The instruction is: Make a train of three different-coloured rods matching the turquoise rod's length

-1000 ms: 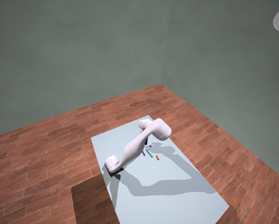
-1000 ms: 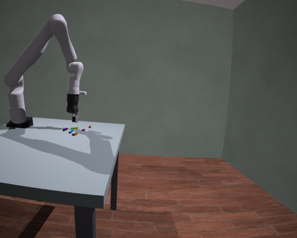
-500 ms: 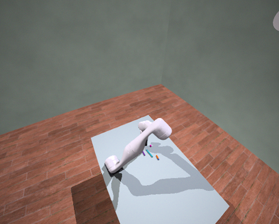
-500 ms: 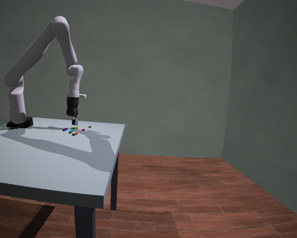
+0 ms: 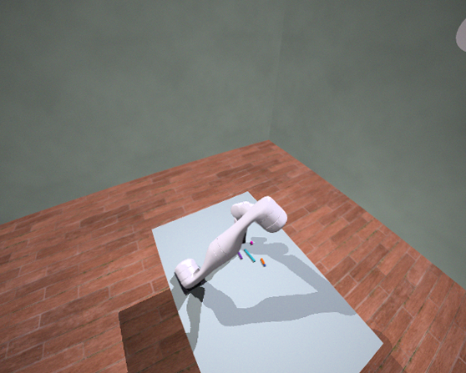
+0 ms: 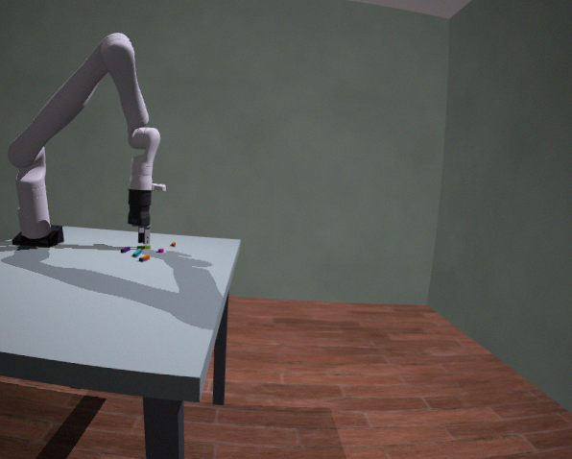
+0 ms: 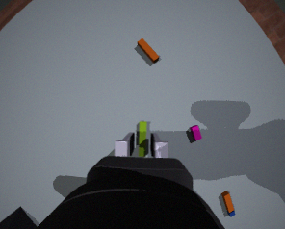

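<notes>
Now: the lime rod 30 mm below my hand. Round my hand: turquoise rod (100 mm to the right, 30 mm below, 10 mm ahead); then magenta rod (70 mm ahead, 40 mm to the right, 30 mm below); then purple rod (70 mm to the right, 40 mm behind, 30 mm below).
</notes>
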